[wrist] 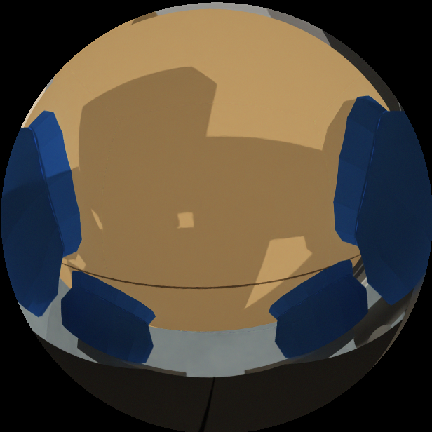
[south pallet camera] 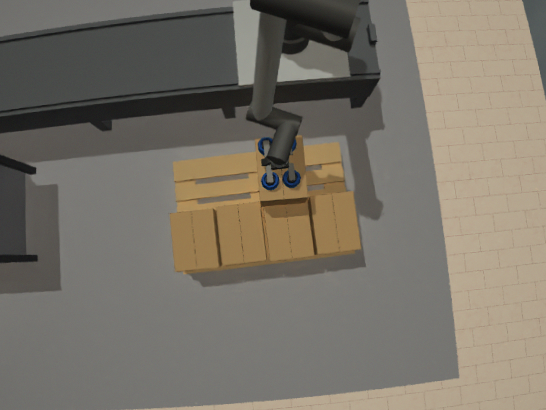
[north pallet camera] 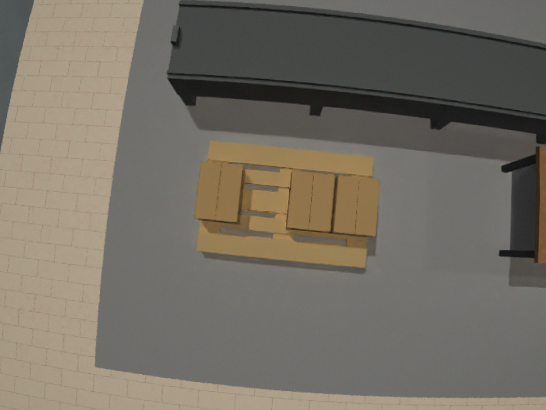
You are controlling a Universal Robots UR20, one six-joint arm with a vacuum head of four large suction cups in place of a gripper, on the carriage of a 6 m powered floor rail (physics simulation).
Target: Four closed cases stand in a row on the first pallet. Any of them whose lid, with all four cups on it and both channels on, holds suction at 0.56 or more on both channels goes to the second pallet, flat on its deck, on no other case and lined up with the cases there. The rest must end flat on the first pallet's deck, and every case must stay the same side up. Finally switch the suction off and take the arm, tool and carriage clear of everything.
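Frame: origin at the arm's base, x back, y down, z right, level; millimetres.
Where they show: arm's base, origin of its link: (south pallet camera: 290, 37).
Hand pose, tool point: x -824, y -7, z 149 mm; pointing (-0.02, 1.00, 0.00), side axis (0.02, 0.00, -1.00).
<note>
Things, the pixels of their centre, and the offset from my tool point. Level surfaces: height alone.
- closed case, middle of its body: (south pallet camera: 280, 172) dx -30, dy +92, dz -11 mm
- end case, middle of its body: (south pallet camera: 197, 240) dx -394, dy +319, dz +575 mm
- brown-edged table, height of its surface: dy +47 mm
My suction head (south pallet camera: 279, 162) (wrist: 215, 220) has its blue cups on the lid of a closed case (south pallet camera: 296, 192) (wrist: 235, 60) and holds it. In the south view this case is upright, over the back middle of the second pallet (south pallet camera: 215, 166), behind the row. It looks slightly raised; the gap beneath it is hidden. Several cases stand side by side along that pallet's front, among them an end case (south pallet camera: 194, 240) and a case (south pallet camera: 288, 235) partly in shadow. On the first pallet (north pallet camera: 290, 156) stand a left case (north pallet camera: 218, 191), a middle case (north pallet camera: 311, 201) and a right case (north pallet camera: 356, 206), with a gap right of the left one.
The dark floor rail (north pallet camera: 350, 57) (south pallet camera: 125, 62) runs behind both pallets. The pale carriage plate (south pallet camera: 245, 62) is on it in the south view, with the arm reaching forward. A brown-edged table (north pallet camera: 541, 200) is at the right of the north view. Low walls or brick-patterned paving border the grey floor.
</note>
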